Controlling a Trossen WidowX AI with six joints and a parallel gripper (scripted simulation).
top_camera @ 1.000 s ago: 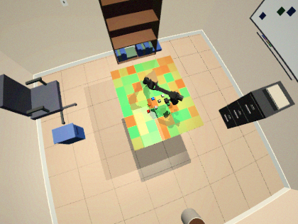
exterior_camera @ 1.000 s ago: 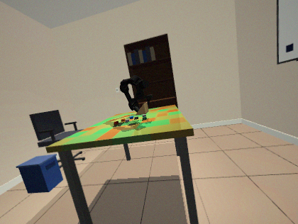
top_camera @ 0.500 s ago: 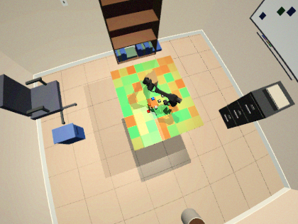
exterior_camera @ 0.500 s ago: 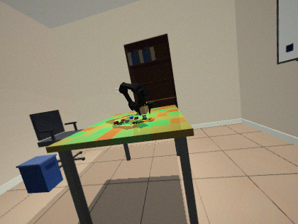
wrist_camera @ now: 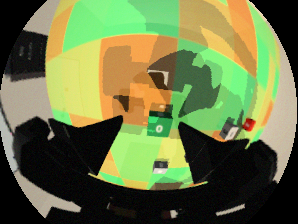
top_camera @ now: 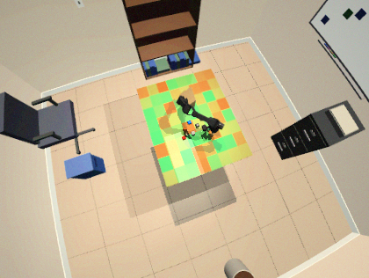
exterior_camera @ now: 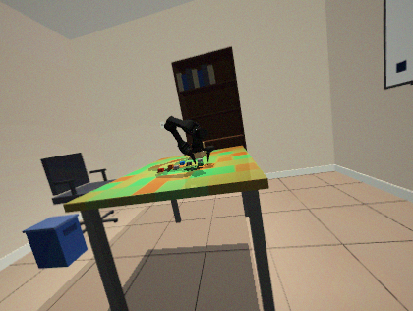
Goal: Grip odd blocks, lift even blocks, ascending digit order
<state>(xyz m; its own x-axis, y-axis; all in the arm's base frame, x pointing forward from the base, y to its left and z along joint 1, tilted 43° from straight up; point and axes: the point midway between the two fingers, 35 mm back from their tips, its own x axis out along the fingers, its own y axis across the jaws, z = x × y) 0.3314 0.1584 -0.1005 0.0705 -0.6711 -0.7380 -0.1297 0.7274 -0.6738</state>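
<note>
Now: the green block 1 cm to the right of my gripper tip. Round my gripper tip: white block (1 cm ahead, 18 cm to the right); black block (6 cm behind, 12 cm to the right); grey block (13 cm behind, 6 cm to the right).
</note>
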